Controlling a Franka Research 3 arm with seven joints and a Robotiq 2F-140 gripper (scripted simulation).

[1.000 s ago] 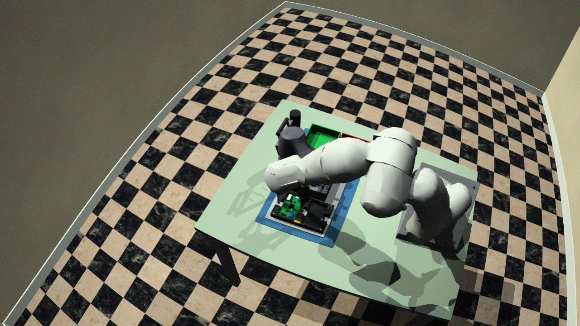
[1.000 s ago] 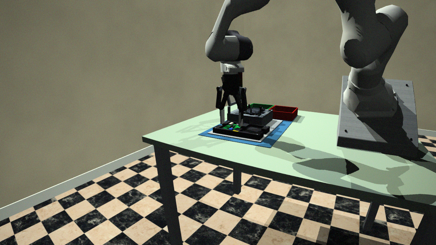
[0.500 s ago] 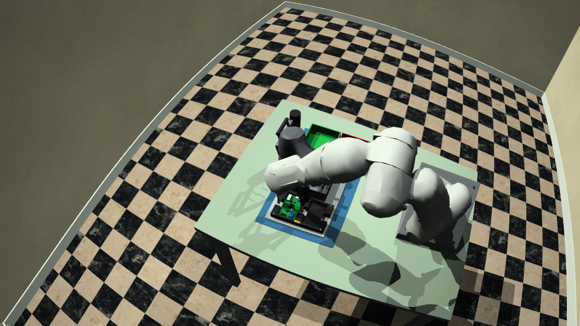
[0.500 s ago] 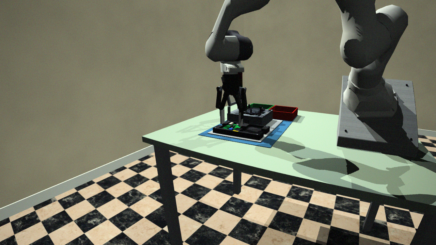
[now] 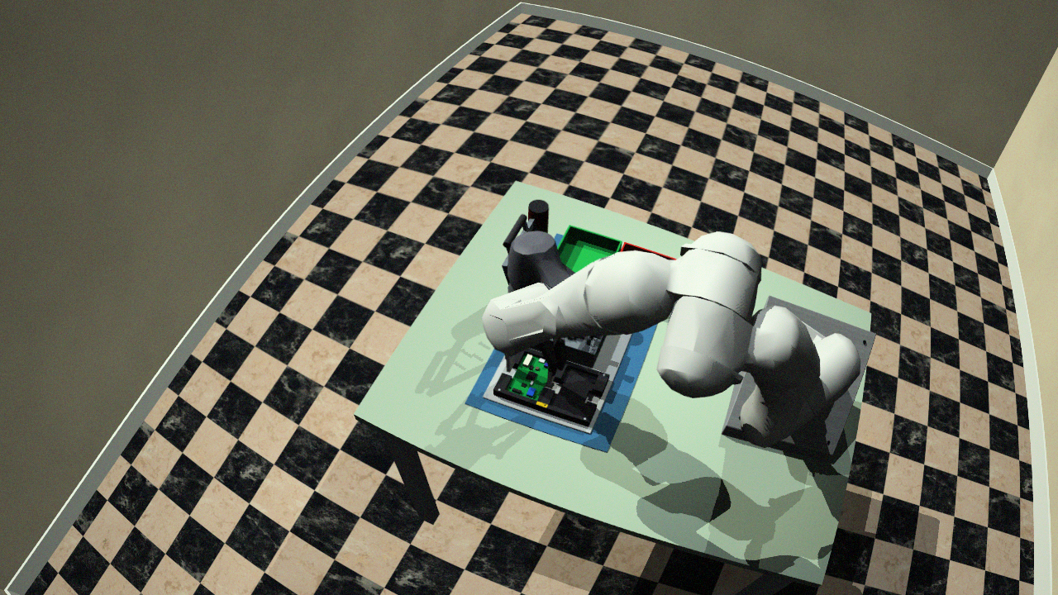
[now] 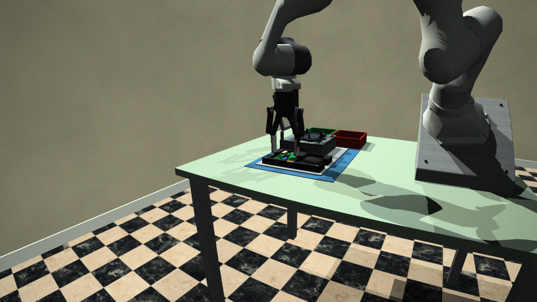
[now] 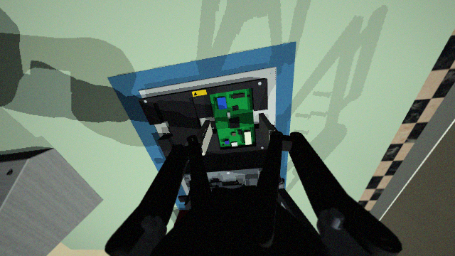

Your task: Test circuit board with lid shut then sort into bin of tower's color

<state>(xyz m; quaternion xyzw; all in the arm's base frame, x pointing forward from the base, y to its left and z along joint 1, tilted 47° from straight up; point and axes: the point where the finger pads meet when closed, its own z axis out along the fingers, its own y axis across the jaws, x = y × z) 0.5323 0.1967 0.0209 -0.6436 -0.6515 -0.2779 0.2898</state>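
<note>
My hand is 40 mm above the green circuit board. Also, from my hand: tester plate (160 mm to the right, 30 mm behind, 10 mm above); tester lid (170 mm to the right, 130 mm above, 80 mm ahead); green bin (370 mm to the right, 40 mm below, 10 mm ahead).
</note>
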